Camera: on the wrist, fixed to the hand. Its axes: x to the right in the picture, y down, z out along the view.
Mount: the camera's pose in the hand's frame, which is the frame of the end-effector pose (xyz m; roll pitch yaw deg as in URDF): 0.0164 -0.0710 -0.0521 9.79 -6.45 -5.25
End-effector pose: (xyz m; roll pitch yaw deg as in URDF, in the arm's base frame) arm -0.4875 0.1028 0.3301 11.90 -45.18 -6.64
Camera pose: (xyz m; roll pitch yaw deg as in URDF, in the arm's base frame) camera -0.4366 0.0377 0.2955 28.83 -50.01 -16.69
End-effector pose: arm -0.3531 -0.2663 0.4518 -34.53 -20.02 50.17
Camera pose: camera -0.2750 -0.3101 0.4549 -24.74 -28.30 49.44
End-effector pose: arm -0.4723 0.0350 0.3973 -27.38 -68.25 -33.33
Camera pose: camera -0.5045 -0.0480 0.4075 -11.16 -76.29 -40.38
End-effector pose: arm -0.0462 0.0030 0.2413 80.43 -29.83 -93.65
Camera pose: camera -0.0101 -0.0528 0.1812 93.65 -25.51 -101.67
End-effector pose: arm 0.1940 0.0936 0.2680 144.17 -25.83 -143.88
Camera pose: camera 0.2342 0.0139 0.2758 153.49 -17.53 -143.40
